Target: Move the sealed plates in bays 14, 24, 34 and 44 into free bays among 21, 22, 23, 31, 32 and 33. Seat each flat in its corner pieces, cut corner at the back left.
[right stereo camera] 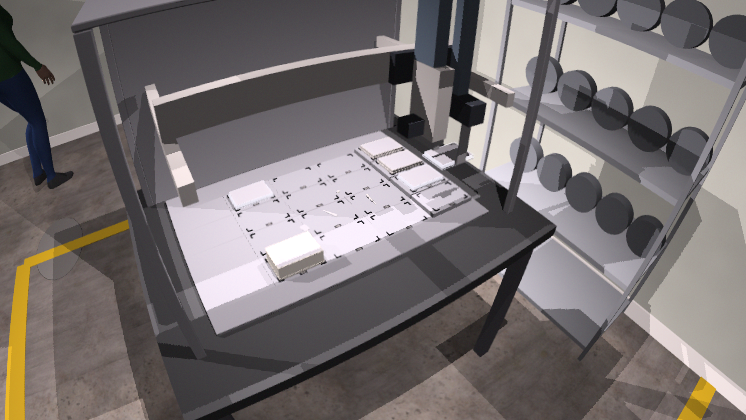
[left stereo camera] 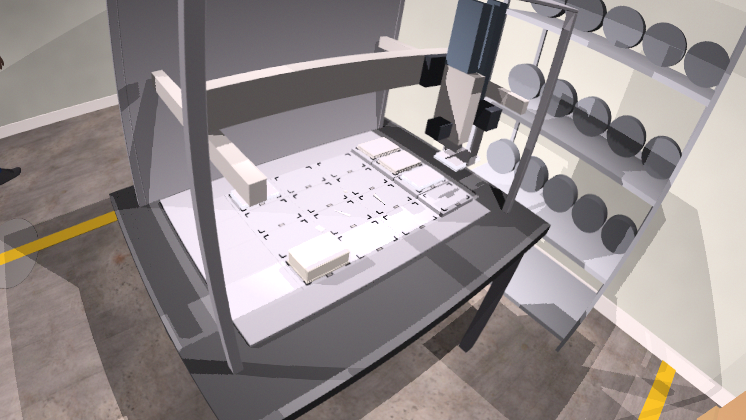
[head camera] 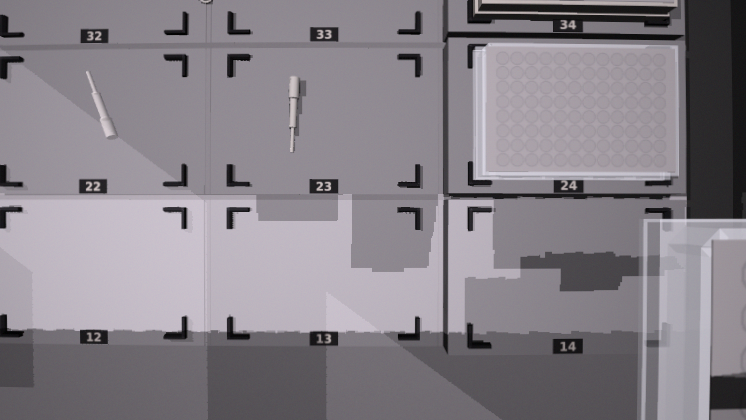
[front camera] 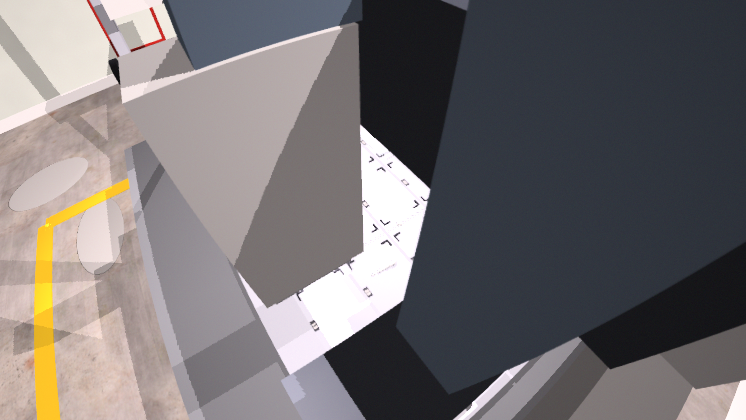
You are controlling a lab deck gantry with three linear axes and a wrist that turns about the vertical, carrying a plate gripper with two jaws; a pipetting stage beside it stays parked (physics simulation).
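Frame: origin at the robot's base, x ahead, y right, z down, level; centimetres.
Where they show: gripper, fingertip midpoint: (right stereo camera: pixel 448 155) (left stereo camera: pixel 458 157); robot's base, origin of the base link: (right stereo camera: pixel 280 281) (left stereo camera: pixel 307 284).
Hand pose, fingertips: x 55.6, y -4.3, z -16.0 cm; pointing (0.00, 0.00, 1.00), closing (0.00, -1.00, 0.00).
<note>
Each offset is from my fingertips to the top centre of the thing. "spot": to the spot under its first point.
My gripper (left stereo camera: pixel 453 157) (right stereo camera: pixel 443 155) is shut on a sealed plate {spot: dx -5.6, dy -2.3, dz -0.7 cm} (head camera: pixel 728 313), raised off the deck beyond its right side. In the head view the plate overlaps the right edge of bay 14 {spot: dx -4.5, dy +2.0, dz +14.6 cm} (head camera: pixel 501 307), which has no plate seated. A sealed clear plate {dx +0.0, dy -10.7, dz +13.1 cm} (head camera: pixel 579 109) (left stereo camera: pixel 425 176) (right stereo camera: pixel 420 177) lies in bay 24. Another plate {dx +0.0, dy -21.4, dz +13.1 cm} (left stereo camera: pixel 401 160) (right stereo camera: pixel 399 161) lies in bay 34, and one {dx +0.0, dy -32.1, dz +13.1 cm} (left stereo camera: pixel 375 147) (right stereo camera: pixel 382 146) in bay 44. Bays 22 and 23 hold no plate, but a slim pale tool {dx -32.1, dy -11.8, dz +15.2 cm} (head camera: pixel 101 112) lies in 22 and another tool {dx -18.5, dy -11.0, dz +15.2 cm} (head camera: pixel 293 104) in 23.
A tall pale box {dx -49.2, dy +0.0, dz +11.8 cm} (left stereo camera: pixel 318 259) (right stereo camera: pixel 294 255) stands at the deck's front left. A white plate {dx -49.2, dy -32.1, dz +14.6 cm} (right stereo camera: pixel 250 194) sits at the back left. A small pale block {dx -41.1, dy -10.1, dz +15.9 cm} (left stereo camera: pixel 320 228) (right stereo camera: pixel 304 227) lies behind the box. The pipetting stage's dark block (left stereo camera: pixel 488 115) (right stereo camera: pixel 468 110) is beside the gripper.
</note>
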